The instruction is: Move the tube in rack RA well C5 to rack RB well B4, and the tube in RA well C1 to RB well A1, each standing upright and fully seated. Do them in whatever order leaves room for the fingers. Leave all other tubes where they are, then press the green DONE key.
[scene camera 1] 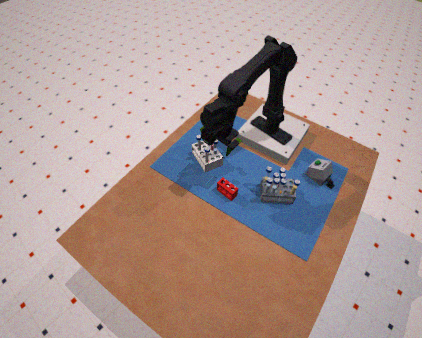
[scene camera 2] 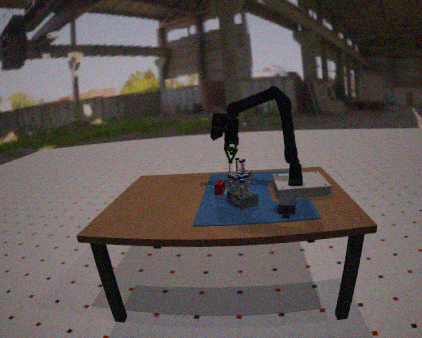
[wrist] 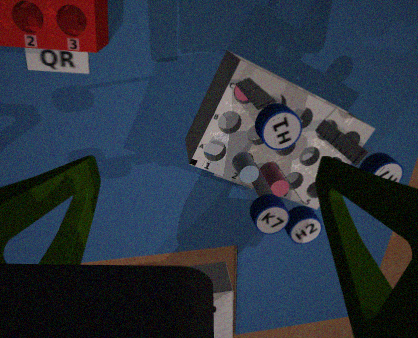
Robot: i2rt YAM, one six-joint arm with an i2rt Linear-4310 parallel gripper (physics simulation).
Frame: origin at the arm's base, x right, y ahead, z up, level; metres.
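Seen in the pictures: gripper, fingertip midpoint: [scene camera 1: 216, 148] [scene camera 2: 230, 158] [wrist: 208, 168]; arm's base, origin of the base link: [scene camera 1: 271, 130] [scene camera 2: 295, 179].
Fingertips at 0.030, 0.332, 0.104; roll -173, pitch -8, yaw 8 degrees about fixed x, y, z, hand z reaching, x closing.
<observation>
Pixels of each thing's top centre, then the offset from my fingertips to it, as dx, dy, dz. "pt": a spot on its surface instead. Level surfaces: height alone.
- white rack, middle of its top: [wrist: 284, 146] [scene camera 1: 207, 150] [scene camera 2: 239, 172] +0.079, -0.027, -0.097
- tube capped H1, surface spot: [wrist: 278, 126] pt +0.036, +0.014, -0.022
- blue-capped tube, surface spot: [wrist: 381, 167] pt +0.104, -0.004, -0.022
- Tubes capped K7, surface spot: [wrist: 270, 214] pt +0.045, -0.039, -0.022
- H2, surface spot: [wrist: 304, 225] pt +0.069, -0.046, -0.022
- green DONE key, surface spot: [scene camera 1: 318, 162] pt -0.297, -0.300, -0.078
- grey box, middle of its top: [scene camera 2: 287, 190] [scene camera 1: 323, 163] -0.319, -0.299, -0.063
- red block, middle of its top: [wrist: 27, 17] [scene camera 1: 227, 185] [scene camera 2: 219, 182] -0.102, +0.042, -0.097
- blue mat, its level: dz -0.147
A white rack [scene camera 1: 213, 164] [wrist: 212, 102], with wells marked A to C and 1 to 5, matches RA. In the wrist view, the tube capped H1 [wrist: 278, 126] stands in C1 and another blue-capped tube [wrist: 381, 167] stands near the C5 end. Tubes capped K7 [wrist: 270, 214] and H2 [wrist: 304, 225] stand in row A. The grey rack [scene camera 1: 278, 199] [scene camera 2: 243, 201], apparently RB, holds several blue-capped tubes; its wells are unreadable. The green DONE key [scene camera 1: 318, 162] is on a grey box [scene camera 1: 320, 173] [scene camera 2: 286, 206]. My gripper [scene camera 1: 218, 142] [scene camera 2: 230, 158] [wrist: 208, 168] is open and empty above the white rack.
A red block [scene camera 1: 227, 188] [scene camera 2: 219, 187] [wrist: 50, 36] with holes and a QR label sits on the blue mat [scene camera 1: 300, 240] [scene camera 2: 210, 217] between the racks. The arm's white base plate [scene camera 1: 301, 129] [scene camera 2: 311, 190] stands at the mat's edge. Upright tubes surround the space below the fingers.
</observation>
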